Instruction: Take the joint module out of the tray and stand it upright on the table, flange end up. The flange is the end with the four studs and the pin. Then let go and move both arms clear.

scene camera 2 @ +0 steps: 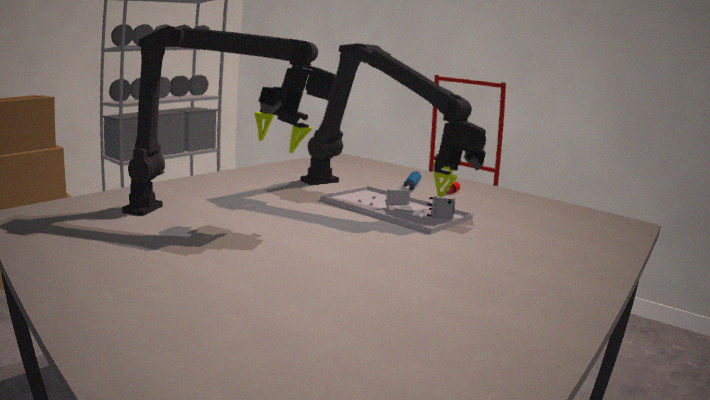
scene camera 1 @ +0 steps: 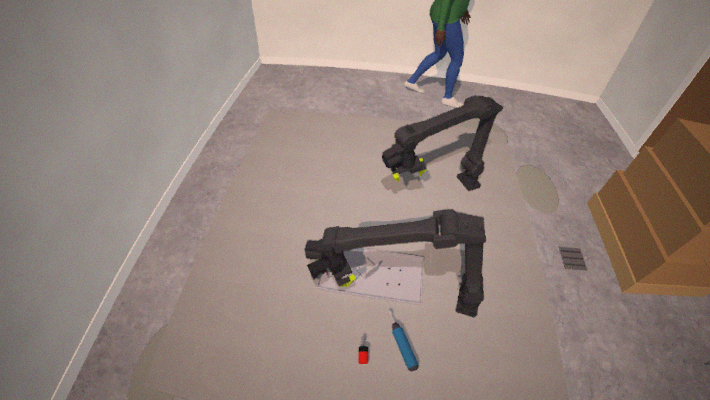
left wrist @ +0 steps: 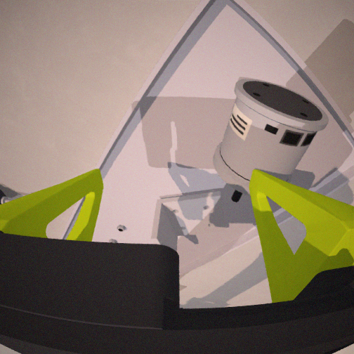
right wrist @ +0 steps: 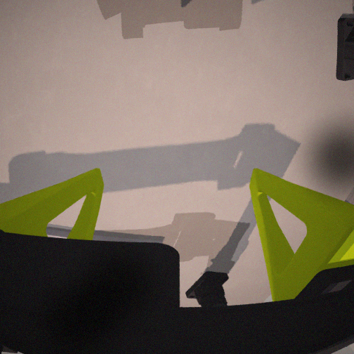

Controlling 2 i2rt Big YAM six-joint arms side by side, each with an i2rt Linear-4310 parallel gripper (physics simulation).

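Frame: origin at the left arm's base, x right, y ahead, z up, level; centimetres.
Seen in the pictures: left gripper, between the fingertips: [scene camera 2: 439, 191] [scene camera 1: 342, 276]; right gripper, between the fingertips: [scene camera 2: 275, 146] [scene camera 1: 409, 178]; left arm's base, origin of its link: [scene camera 2: 319, 181] [scene camera 1: 467, 301]; right arm's base, origin of its link: [scene camera 2: 142, 209] [scene camera 1: 468, 181].
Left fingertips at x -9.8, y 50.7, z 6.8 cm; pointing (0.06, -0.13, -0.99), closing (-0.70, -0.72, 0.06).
Observation:
Pixels of each thing's top centre, then the offset from my left fingertips to it. "spot": a spot on its surface instead.
- grey joint module, a spot on its surface: [scene camera 2: 444, 208] spot: dx +5.2, dy +7.5, dz -2.5 cm
- tray, centre of its top: [scene camera 2: 395, 204] [scene camera 1: 372, 272] dx +8.6, dy -9.6, dz -5.2 cm
- blue screwdriver, centre of its top: [scene camera 2: 411, 176] [scene camera 1: 402, 337] dx -14.6, dy -28.9, dz -2.5 cm
- red-and-black item, centre of its top: [scene camera 2: 451, 184] [scene camera 1: 363, 348] dx -22.8, dy -17.0, dz -3.4 cm
The grey joint module [scene camera 2: 444, 208] [left wrist: 272, 142] lies on its side in the tray [scene camera 1: 409, 296] [scene camera 2: 375, 216] [left wrist: 205, 65]. Its studs point to the picture's left in scene camera 2; its dark plain end points up and right in the left wrist view, where one dark stud shows at the lower end. In scene camera 1 the left arm hides it. My left gripper [scene camera 2: 443, 193] [left wrist: 175, 177] is open and empty, just above the module; in the left wrist view the module lies beyond the right-hand finger. My right gripper [scene camera 1: 409, 174] [scene camera 2: 276, 145] [right wrist: 176, 176] is open and empty, high above the table, away from the tray.
A thin grey bracket [scene camera 1: 372, 267] [scene camera 2: 398, 197] [left wrist: 166, 220] stands in the tray beside the module, near several small screws. A blue screwdriver [scene camera 1: 405, 347] [scene camera 2: 413, 179] and a red-and-black item [scene camera 1: 363, 355] [scene camera 2: 454, 188] lie beside the tray. A person [scene camera 1: 450, 40] is by the far wall.

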